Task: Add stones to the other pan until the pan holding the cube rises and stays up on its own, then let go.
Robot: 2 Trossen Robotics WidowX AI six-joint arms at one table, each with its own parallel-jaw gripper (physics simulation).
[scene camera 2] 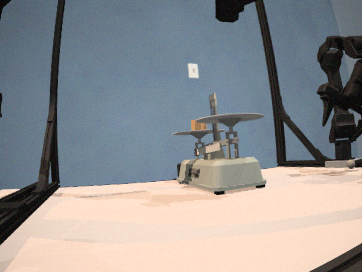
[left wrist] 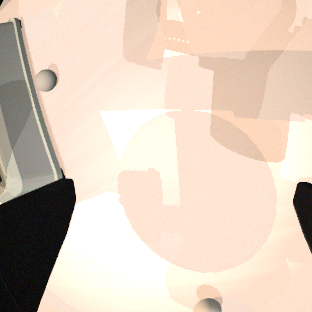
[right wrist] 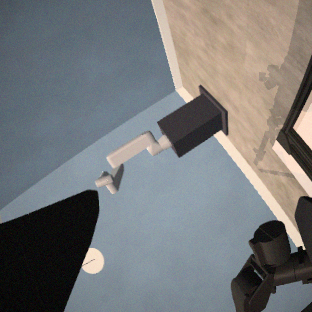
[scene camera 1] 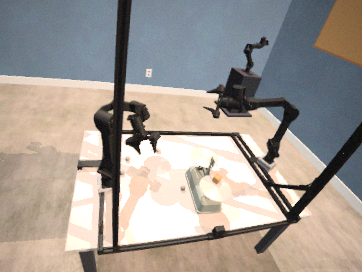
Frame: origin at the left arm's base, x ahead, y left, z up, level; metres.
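Seen in the pictures: left gripper, between the fingertips: (scene camera 2: 337, 134) (left wrist: 189, 192) (scene camera 1: 147, 153); right gripper, between the fingertips: (right wrist: 202, 206) (scene camera 1: 204, 99); left arm's base, origin of its link: (scene camera 2: 343, 159) (scene camera 1: 108, 182); right arm's base, origin of its link: (scene camera 1: 268, 160).
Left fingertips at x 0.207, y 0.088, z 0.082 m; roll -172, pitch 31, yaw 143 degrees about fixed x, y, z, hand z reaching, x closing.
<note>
Offsets run from my left fingertips to a thing's top centre. "spot": to the spot under its first point.
A pale green balance {dx +0.249, dy -0.215, dz +0.129 m} (scene camera 1: 206, 204) (scene camera 2: 225, 172) (left wrist: 42, 135) stands on the table. The orange cube {dx +0.253, dy -0.274, dz +0.070 m} (scene camera 1: 217, 177) (scene camera 2: 198, 125) is on its front pan {dx +0.233, dy -0.308, dz +0.040 m} (scene camera 1: 215, 192) in scene camera 1. In scene camera 2 that pan {spot: dx +0.273, dy -0.321, dz +0.038 m} (scene camera 2: 184, 133) sits lower than the other pan (scene camera 2: 240, 117); no stone can be made out on the other pan. One grey stone {dx +0.149, dy -0.183, dz -0.076 m} (scene camera 1: 182, 188) (left wrist: 46, 80) lies beside the balance; another stone {spot: dx +0.098, dy +0.112, dz -0.085 m} (left wrist: 207, 305) shows at the left wrist view's bottom edge. My left gripper (scene camera 1: 145, 149) (left wrist: 189, 192) is open and empty above the table's back left. My right gripper (scene camera 1: 206, 99) (right wrist: 202, 206) is open and empty, raised beyond the back edge.
More stones lie near the left arm's base, one stone {dx -0.088, dy +0.072, dz -0.076 m} (scene camera 1: 127, 159) and another stone {dx -0.132, dy -0.027, dz -0.076 m} (scene camera 1: 121, 172). A black frame (scene camera 1: 175, 133) rims the table, with an upright post (scene camera 1: 120, 100) in front of the left arm. A dark pedestal (scene camera 1: 243, 82) (right wrist: 192, 125) with a small arm stands beyond the table.
</note>
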